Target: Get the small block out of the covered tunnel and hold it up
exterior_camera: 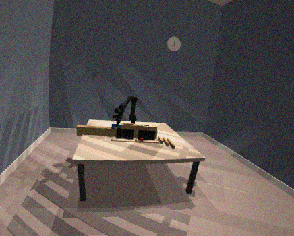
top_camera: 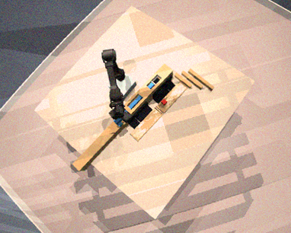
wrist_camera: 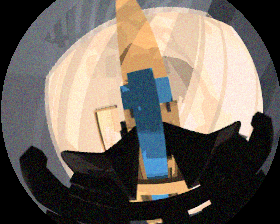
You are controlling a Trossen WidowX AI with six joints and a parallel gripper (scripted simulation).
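Now: the wooden tunnel 30 mm ahead of my gripper tip, 30 mm to the left of it and 50 mm below it. Also, from my gripper tip: small red block 180 mm ahead, 280 mm to the left, 100 mm below.
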